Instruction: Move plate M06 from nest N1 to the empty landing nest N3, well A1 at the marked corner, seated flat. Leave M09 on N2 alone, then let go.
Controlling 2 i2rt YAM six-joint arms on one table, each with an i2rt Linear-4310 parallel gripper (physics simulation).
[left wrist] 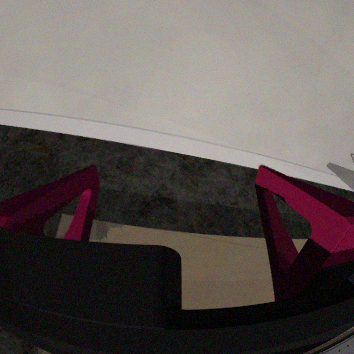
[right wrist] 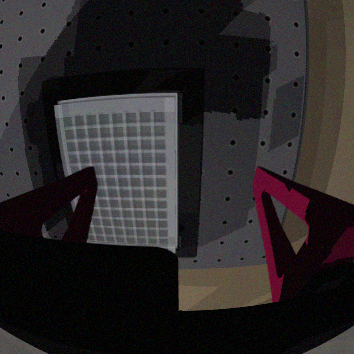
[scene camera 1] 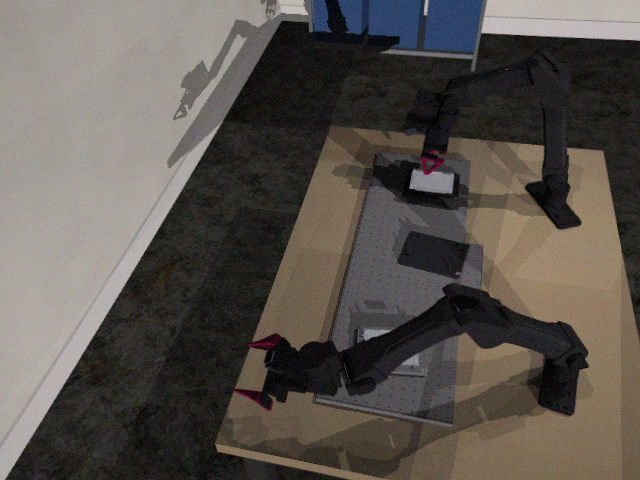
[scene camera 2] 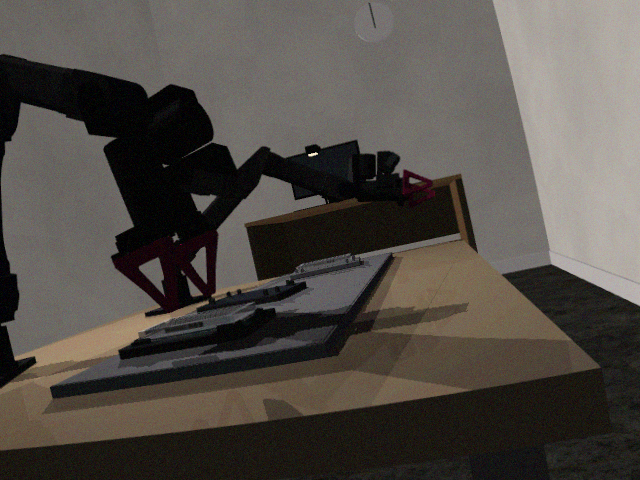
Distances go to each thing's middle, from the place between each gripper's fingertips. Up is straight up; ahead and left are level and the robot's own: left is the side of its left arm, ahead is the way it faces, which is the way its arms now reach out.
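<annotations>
The black nest (scene camera 1: pixel 440 255) is what I'm measuring from here: my right hand is 330 mm to the right of it, 60 mm beyond it and 40 mm higher than it.
My left hand is 35 cm past the black nest and 53 cm to the left of it, and it's 13 cm above it.
</annotations>
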